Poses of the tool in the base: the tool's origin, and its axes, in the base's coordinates. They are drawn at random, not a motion.
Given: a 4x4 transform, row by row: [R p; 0 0 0 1], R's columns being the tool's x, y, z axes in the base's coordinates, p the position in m. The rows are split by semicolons.
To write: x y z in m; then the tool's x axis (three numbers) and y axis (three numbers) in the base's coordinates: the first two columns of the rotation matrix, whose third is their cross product. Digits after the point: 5 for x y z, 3 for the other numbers.
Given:
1: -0.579, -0.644, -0.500, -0.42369; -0.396, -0.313, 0.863, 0.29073; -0.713, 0.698, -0.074, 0.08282; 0, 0, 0, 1
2: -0.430, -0.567, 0.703, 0.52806; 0.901, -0.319, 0.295, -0.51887; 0.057, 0.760, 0.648, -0.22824; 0, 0, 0, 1
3: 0.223, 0.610, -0.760, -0.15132; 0.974, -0.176, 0.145, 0.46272; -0.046, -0.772, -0.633, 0.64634; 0, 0, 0, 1
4: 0.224, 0.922, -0.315, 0.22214; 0.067, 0.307, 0.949, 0.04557; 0.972, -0.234, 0.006, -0.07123; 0, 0, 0, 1
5: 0.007, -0.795, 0.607, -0.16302; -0.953, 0.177, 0.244, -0.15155; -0.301, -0.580, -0.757, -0.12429; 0, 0, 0, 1
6: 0.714, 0.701, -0.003, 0.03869; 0.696, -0.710, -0.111, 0.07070; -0.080, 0.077, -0.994, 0.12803; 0, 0, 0, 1
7: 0.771, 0.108, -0.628, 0.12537; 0.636, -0.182, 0.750, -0.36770; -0.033, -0.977, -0.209, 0.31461; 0, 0, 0, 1
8: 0.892, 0.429, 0.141, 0.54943; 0.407, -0.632, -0.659, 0.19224; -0.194, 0.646, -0.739, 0.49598; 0, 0, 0, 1
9: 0.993, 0.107, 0.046, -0.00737; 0.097, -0.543, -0.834, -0.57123; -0.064, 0.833, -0.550, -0.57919; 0, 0, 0, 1
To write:
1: -0.42369, 0.29073, 0.08282, -0.579, -0.396, -0.713, -0.644, -0.313, 0.698
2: 0.52806, -0.51887, -0.22824, -0.430, 0.901, 0.057, -0.567, -0.319, 0.760
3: -0.15132, 0.46272, 0.64634, 0.223, 0.974, -0.046, 0.610, -0.176, -0.772
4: 0.22214, 0.04557, -0.07123, 0.224, 0.067, 0.972, 0.922, 0.307, -0.234
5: -0.16302, -0.15155, -0.12429, 0.007, -0.953, -0.301, -0.795, 0.177, -0.580
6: 0.03869, 0.07070, 0.12803, 0.714, 0.696, -0.080, 0.701, -0.710, 0.077
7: 0.12537, -0.36770, 0.31461, 0.771, 0.636, -0.033, 0.108, -0.182, -0.977
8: 0.54943, 0.19224, 0.49598, 0.892, 0.407, -0.194, 0.429, -0.632, 0.646
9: -0.00737, -0.57123, -0.57919, 0.993, 0.097, -0.064, 0.107, -0.543, 0.833
